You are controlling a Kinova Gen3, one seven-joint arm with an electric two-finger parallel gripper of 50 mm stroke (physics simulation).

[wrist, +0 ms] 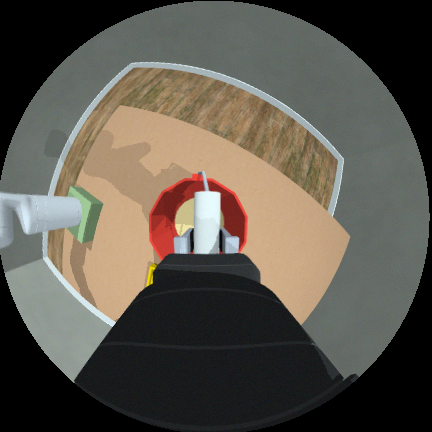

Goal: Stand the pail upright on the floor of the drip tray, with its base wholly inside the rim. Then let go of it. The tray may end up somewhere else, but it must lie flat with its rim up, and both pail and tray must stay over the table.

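Where they show: gripper, between the fingertips: [206, 235]; arm's base, origin of its link: [73, 211].
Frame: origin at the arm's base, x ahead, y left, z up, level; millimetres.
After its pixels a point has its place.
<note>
The red pail [237, 220] {x 467, y 158, z 52 mm} is seen from above, its open mouth towards the camera and its cream inner bottom showing. It looks upright. Its wire bail rises to a white cylindrical grip [206, 212] {x 401, y 152, z 171 mm} over the mouth. My gripper [206, 235] {x 412, y 124, z 141 mm} is shut on this white grip, with one finger on each side. Whether the pail's base touches the table cannot be told. A small piece of a yellow object [151, 275] {x 321, y -86, z -49 mm}, probably the drip tray, shows at the lower left of the pail. The rest of it is hidden behind the gripper body.
The pail is over a tan table top [285, 210] {x 637, y 246, z -63 mm}. A green block [86, 215] {x 71, y 12, z -2 mm} is at the left, with a pale grey arm-like part [52, 214] {x 46, y 12, z 118 mm} reaching to it from the left edge. A wood-patterned surface with a light border [250, 92] lies beyond the tan top.
</note>
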